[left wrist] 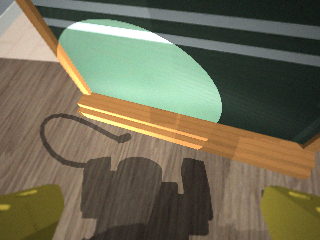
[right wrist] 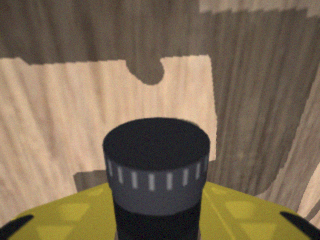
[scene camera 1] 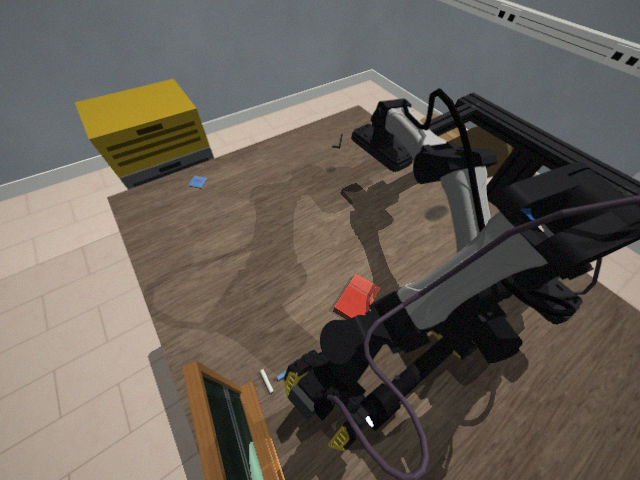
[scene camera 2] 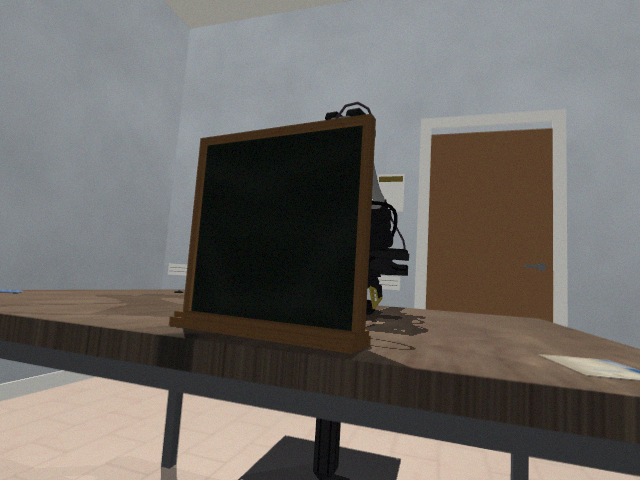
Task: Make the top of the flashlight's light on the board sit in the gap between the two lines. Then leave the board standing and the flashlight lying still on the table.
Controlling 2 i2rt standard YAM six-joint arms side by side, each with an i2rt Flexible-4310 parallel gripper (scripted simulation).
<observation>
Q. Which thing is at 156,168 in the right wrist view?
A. A flashlight.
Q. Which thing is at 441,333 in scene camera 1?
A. The right gripper.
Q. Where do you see a red block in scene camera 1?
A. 360,293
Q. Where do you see a board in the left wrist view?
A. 231,85
</observation>
